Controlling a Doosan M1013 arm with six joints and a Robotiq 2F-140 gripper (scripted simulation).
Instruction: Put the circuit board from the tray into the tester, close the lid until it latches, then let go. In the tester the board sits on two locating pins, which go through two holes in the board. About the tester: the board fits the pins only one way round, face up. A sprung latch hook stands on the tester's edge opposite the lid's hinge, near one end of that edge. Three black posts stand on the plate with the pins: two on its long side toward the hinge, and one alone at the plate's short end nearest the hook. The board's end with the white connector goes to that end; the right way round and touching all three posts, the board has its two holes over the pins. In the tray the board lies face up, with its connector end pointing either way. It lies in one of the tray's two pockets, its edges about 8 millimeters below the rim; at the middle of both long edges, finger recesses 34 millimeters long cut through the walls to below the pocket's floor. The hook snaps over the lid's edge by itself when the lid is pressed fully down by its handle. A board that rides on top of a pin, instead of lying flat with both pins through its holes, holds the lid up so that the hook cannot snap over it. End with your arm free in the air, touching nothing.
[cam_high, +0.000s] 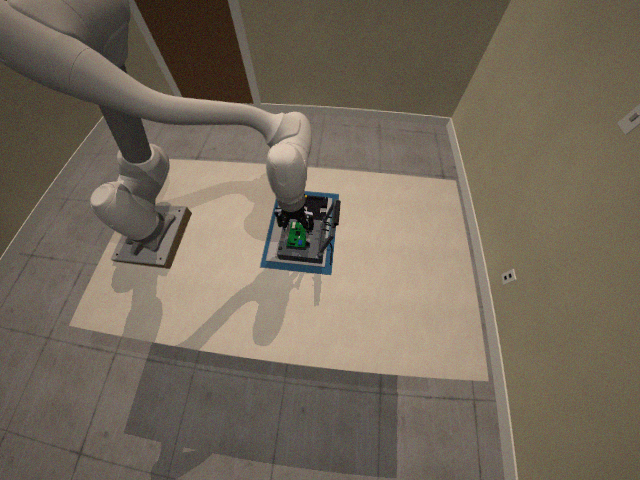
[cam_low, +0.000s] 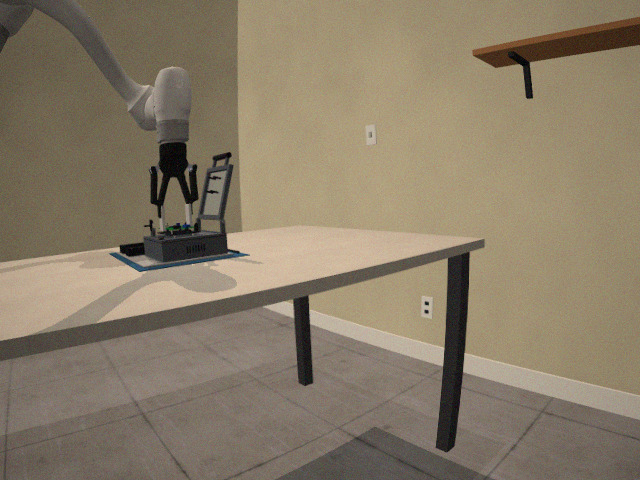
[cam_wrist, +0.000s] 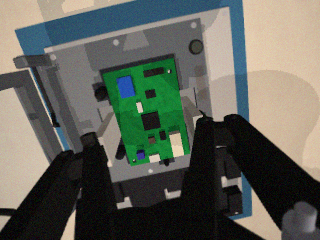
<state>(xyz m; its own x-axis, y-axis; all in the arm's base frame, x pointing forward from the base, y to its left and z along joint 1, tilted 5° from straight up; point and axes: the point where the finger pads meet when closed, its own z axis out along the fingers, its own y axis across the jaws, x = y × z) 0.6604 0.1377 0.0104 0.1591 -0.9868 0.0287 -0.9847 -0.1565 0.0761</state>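
My hand is 30 mm above the pin plate, 10 mm to the right of it and 10 mm short of it. The rest, counted from my hand: latch hook (70 mm behind, 50 mm to the left, 20 mm below); then tester (40 mm to the left, 30 mm ahead, 10 mm above); then tester lid (120 mm ahead, 80 mm above, 20 mm to the left).
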